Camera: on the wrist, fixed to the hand. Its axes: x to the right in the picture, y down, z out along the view.
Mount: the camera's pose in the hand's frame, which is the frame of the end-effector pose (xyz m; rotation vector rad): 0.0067 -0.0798 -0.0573 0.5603 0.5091 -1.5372
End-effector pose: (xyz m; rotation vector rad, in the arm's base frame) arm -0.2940 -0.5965 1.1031 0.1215 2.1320 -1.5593
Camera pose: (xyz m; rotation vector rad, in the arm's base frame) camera -0.3470 -0.5728 1.1826 0.7834 -1.1468 1.8216
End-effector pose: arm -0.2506 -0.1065 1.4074 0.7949 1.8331 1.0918
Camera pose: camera -0.3124 -0.1557 1.3486 -0.7392 2.3450 -0.2839
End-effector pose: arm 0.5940 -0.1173 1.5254 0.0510 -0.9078 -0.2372
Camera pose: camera 0.6284 -0.1996 1.4838 1.2958 -0.2269 -1.3123
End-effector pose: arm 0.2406 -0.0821 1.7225 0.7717 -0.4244 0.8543
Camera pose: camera 0.3105 -0.0688 1.6544 1.0532 0.8651 -0.3509
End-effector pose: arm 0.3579 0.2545 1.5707 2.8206 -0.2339 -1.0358
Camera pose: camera 0.4083 0.3352 1.5961 -1.9112 -1.2929 0.0986
